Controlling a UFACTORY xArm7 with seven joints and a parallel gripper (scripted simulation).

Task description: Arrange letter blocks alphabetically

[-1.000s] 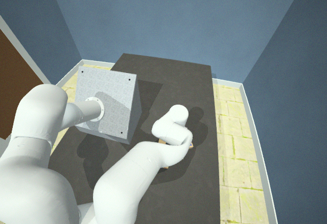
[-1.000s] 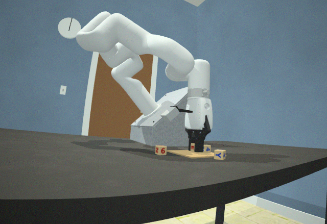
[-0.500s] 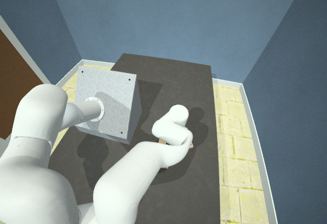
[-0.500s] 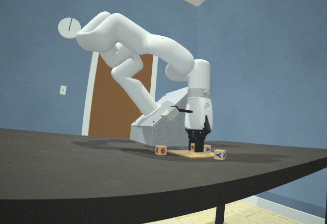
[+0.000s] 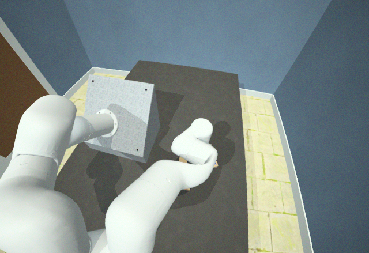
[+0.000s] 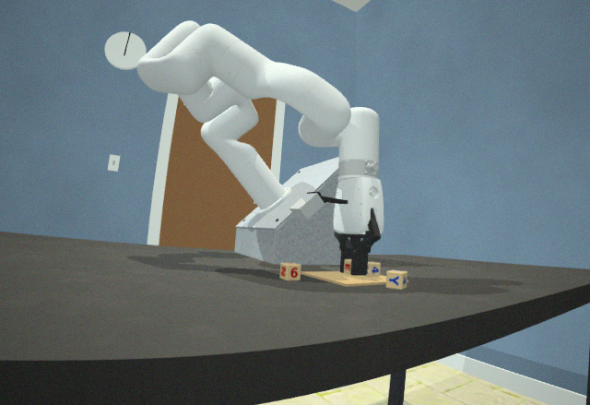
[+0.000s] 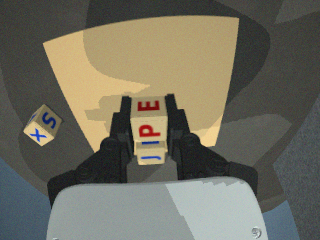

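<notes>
The tan mat is 3 cm below my hand. The rest, counted from my hand: block (4 cm to the left, 1 cm below, 1 cm ahead).
</notes>
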